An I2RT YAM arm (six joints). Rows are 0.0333 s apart.
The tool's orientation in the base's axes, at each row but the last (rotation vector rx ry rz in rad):
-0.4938 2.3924 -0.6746
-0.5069 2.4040 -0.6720
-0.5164 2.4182 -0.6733
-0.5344 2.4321 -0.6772
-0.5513 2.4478 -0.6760
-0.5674 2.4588 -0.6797
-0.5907 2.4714 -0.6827
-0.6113 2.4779 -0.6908
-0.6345 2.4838 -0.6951
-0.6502 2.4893 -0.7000
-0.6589 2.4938 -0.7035
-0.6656 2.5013 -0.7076
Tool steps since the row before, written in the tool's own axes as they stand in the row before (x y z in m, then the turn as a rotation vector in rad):
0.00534 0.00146 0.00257 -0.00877 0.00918 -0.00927
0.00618 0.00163 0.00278 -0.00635 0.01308 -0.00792
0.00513 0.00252 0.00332 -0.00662 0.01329 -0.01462
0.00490 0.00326 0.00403 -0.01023 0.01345 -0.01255
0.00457 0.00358 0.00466 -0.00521 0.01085 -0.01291
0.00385 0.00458 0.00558 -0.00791 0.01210 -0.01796
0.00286 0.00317 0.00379 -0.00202 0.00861 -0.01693
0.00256 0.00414 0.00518 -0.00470 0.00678 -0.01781
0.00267 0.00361 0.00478 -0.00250 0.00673 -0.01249
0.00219 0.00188 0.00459 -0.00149 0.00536 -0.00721
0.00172 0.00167 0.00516 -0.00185 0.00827 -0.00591
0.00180 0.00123 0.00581 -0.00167 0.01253 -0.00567
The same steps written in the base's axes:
-0.00266 -0.00232 -0.00498 -0.00096 0.01484 0.00509
-0.00325 -0.00269 -0.00555 -0.00271 0.01631 0.00089
-0.00239 -0.00166 -0.00593 -0.00665 0.01892 0.00564
-0.00206 -0.00126 -0.00671 -0.00267 0.02014 0.00551
-0.00163 -0.00109 -0.00718 -0.00615 0.01567 0.00531
-0.00090 -0.00030 -0.00813 -0.00729 0.01979 0.00932
-0.00092 -0.00033 -0.00562 -0.01035 0.01363 0.00847
-0.00026 0.00002 -0.00710 -0.00824 0.01396 0.01107
-0.00050 -0.00037 -0.00653 -0.00699 0.01086 0.00638
0.00023 -0.00139 -0.00523 -0.00446 0.00741 0.00285
0.00094 -0.00152 -0.00540 -0.00439 0.00935 0.00029
0.00132 -0.00215 -0.00567 -0.00577 0.01236 -0.00240

